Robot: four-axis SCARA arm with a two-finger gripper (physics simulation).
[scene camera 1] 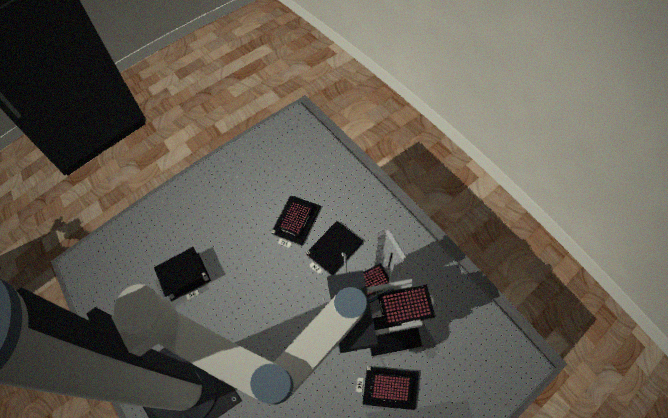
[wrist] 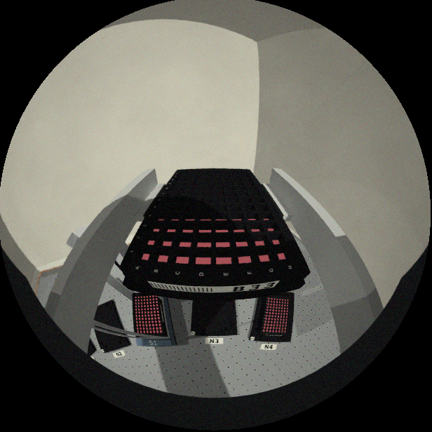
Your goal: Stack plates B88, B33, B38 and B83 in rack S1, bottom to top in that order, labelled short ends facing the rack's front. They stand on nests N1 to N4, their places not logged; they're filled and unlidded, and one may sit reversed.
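Places are measured from the arm's base along level axes (x back, y right, z up), in centimetres.
Pixels of known places: gripper, fingertip midpoint: (scene camera 1: 416,302).
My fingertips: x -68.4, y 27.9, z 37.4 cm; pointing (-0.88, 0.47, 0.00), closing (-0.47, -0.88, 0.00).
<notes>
Ahead of a thing's pixels: the offset from my fingertips to its top centre. "spot": to the spot under its first point. Level surfaces: height alone.
My gripper (scene camera 1: 403,306) (wrist: 213,176) is shut on plate B33 @[dx +2.1, dy -1.1, dz -0.5 cm] (scene camera 1: 407,302) (wrist: 215,244), across its long sides. The plate is held level, high above nest N3 @[dx +2.0, dy -1.2, dz -33.9 cm] (scene camera 1: 397,343) (wrist: 214,317), which is bare. Its labelled short end faces the wrist camera. A filled plate @[dx -1.8, dy -18.1, dz -29.5 cm] (scene camera 1: 376,275) (wrist: 148,315) sits in rack S1 (wrist: 173,322); its label is unreadable. Another filled plate @[dx +14.0, dy +12.1, dz -33.5 cm] (scene camera 1: 391,387) (wrist: 276,315) stands on nest N4, and one more @[dx +2.3, dy -53.9, dz -33.5 cm] (scene camera 1: 297,218) stands on nest N1; their labels are too small to read. Nest N2 @[dx -1.8, dy -36.7, dz -33.9 cm] (scene camera 1: 335,247) (wrist: 113,327) is bare.
A pale upright panel @[spot: dx -8.2, dy -16.9, dz -8.5 cm] (scene camera 1: 393,247) stands at the rack, and a thin upright rod @[spot: dx +4.3, dy -23.1, dz -12.4 cm] (scene camera 1: 344,262) is near N2. A black block @[dx +47.0, dy -60.6, dz -29.1 cm] (scene camera 1: 181,272) with a small label stands apart on the perforated table @[dz -36.0 cm] (scene camera 1: 250,190). The arm (scene camera 1: 320,340) covers part of the rack area in the scene view.
</notes>
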